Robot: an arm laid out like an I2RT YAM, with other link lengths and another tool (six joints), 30 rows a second.
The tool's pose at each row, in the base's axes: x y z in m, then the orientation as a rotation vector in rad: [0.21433, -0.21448, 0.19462, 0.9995, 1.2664, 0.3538]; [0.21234, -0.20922, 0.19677, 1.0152, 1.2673, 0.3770]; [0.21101, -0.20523, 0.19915, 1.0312, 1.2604, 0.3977]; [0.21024, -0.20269, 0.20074, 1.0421, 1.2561, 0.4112]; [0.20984, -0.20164, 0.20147, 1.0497, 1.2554, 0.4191]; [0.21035, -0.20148, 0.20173, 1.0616, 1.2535, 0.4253]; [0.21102, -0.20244, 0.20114, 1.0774, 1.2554, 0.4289]
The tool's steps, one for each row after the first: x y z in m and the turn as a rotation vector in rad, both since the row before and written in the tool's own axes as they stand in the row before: [0.00179, 0.00402, -0.00411, 0.0017, 0.0122, 0.0228]; [0.00107, 0.00366, -0.00297, 0.0005, 0.0047, 0.0239]; [0.00072, 0.00239, -0.00182, 0.0008, 0.0033, 0.0158]; [0.00025, 0.00102, -0.00083, 0.0020, 0.0035, 0.0093]; [0.00013, 0.00043, 0.00039, 0.0056, 0.0018, 0.0110]; [-0.00020, -0.00078, 0.00104, 0.0110, 0.0037, 0.0103]
